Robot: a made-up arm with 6 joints. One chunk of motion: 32 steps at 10 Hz.
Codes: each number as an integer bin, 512 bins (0 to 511) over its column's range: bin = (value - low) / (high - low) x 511, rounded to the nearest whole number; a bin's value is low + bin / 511 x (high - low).
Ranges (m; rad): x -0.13..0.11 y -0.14..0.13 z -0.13..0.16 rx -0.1..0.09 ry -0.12..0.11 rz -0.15..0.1
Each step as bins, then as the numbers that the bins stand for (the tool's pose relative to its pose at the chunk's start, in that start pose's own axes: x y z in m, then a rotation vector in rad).
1 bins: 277 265 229 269 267 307
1 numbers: 0.0001 0.0000 0.0000 0.0000 0.0002 0.0002
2 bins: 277 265 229 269 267 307
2 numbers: 0.0001 0.0000 0.0000 0.0000 0.0002 0.0002
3 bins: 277 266 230 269 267 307
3 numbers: 0.0001 0.0005 0.0005 0.0000 0.0002 0.0002
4 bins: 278 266 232 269 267 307
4 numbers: 0.0006 0.0005 0.0017 0.0000 0.0002 0.0002
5 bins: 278 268 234 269 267 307
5 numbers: 0.0006 0.0016 0.0028 0.0000 0.0002 0.0002
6 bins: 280 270 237 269 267 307
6 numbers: 0.0015 0.0027 0.0045 0.0000 0.0002 0.0002
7 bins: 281 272 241 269 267 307
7 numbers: 0.0020 0.0037 0.0068 0.0000 0.0002 0.0002
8 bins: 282 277 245 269 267 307
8 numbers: 0.0024 0.0064 0.0090 0.0000 0.0002 0.0002
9 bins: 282 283 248 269 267 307
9 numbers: 0.0024 0.0095 0.0107 0.0000 0.0002 0.0002
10 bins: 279 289 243 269 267 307
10 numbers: 0.0010 0.0127 0.0079 0.0000 0.0002 0.0002
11 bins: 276 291 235 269 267 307
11 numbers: -0.0004 0.0138 0.0034 0.0000 0.0002 0.0002
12 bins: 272 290 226 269 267 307
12 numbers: -0.0023 0.0132 -0.0017 0.0000 0.0002 0.0002
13 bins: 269 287 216 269 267 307
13 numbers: -0.0037 0.0116 -0.0074 0.0000 0.0002 0.0002
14 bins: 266 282 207 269 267 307
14 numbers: -0.0051 0.0090 -0.0125 0.0000 0.0002 0.0002
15 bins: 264 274 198 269 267 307
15 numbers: -0.0060 0.0048 -0.0176 0.0000 0.0002 0.0002
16 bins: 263 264 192 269 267 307
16 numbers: -0.0065 -0.0005 -0.0210 0.0000 0.0002 0.0002
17 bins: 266 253 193 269 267 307
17 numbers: -0.0051 -0.0063 -0.0205 0.0000 0.0002 0.0002
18 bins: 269 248 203 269 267 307
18 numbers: -0.0037 -0.0090 -0.0148 0.0000 0.0002 0.0002
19 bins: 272 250 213 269 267 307
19 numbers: -0.0023 -0.0079 -0.0091 0.0000 0.0002 0.0002
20 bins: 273 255 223 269 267 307
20 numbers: -0.0018 -0.0053 -0.0034 0.0000 0.0002 0.0002
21 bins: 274 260 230 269 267 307
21 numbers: -0.0013 -0.0026 0.0005 0.0000 0.0002 0.0002
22 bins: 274 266 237 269 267 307
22 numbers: -0.0013 0.0005 0.0045 0.0000 0.0002 0.0002
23 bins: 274 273 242 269 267 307
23 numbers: -0.0013 0.0042 0.0073 0.0000 0.0002 0.0002
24 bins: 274 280 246 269 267 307
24 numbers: -0.0013 0.0079 0.0096 0.0000 0.0002 0.0002
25 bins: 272 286 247 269 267 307
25 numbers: -0.0023 0.0111 0.0102 0.0000 0.0002 0.0002
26 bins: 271 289 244 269 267 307
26 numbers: -0.0027 0.0127 0.0085 0.0000 0.0002 0.0002
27 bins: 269 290 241 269 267 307
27 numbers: -0.0037 0.0132 0.0068 0.0000 0.0002 0.0002
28 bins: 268 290 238 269 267 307
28 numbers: -0.0041 0.0132 0.0051 0.0000 0.0002 0.0002
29 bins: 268 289 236 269 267 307
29 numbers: -0.0041 0.0127 0.0039 0.0000 0.0002 0.0002
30 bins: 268 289 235 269 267 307
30 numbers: -0.0041 0.0127 0.0034 0.0000 0.0002 0.0002
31 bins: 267 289 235 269 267 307
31 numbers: -0.0046 0.0127 0.0034 0.0000 0.0002 0.0002
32 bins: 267 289 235 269 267 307
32 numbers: -0.0046 0.0127 0.0034 0.0000 0.0002 0.0002
